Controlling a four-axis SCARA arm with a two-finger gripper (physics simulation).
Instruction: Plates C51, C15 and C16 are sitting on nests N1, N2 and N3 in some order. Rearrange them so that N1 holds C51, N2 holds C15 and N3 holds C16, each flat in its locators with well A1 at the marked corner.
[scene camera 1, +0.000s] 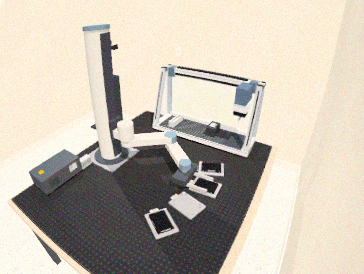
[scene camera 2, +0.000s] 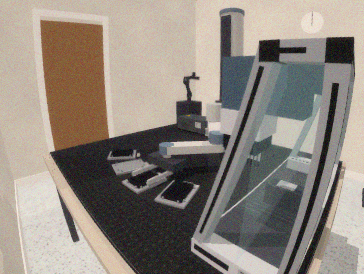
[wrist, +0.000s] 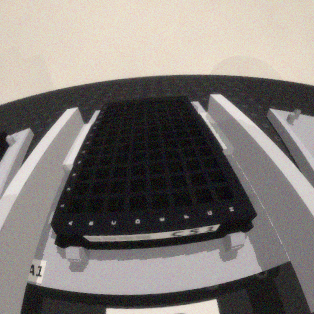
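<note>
Plate C51, black with its label facing the wrist camera, sits in a grey nest. Its A/1 corner is on the same side as the nest's A1 mark. My gripper is shut on C51, with a pad against each long side. One black plate sits on the neighbouring nest beside it. Another black plate sits on the farthest nest. Their labels are unreadable. The nest numbers cannot be read.
An empty grey nest lies between C51's nest and the farthest one. A framed gantry machine stands at the table's side. A dark grey box stands beside the arm's column.
</note>
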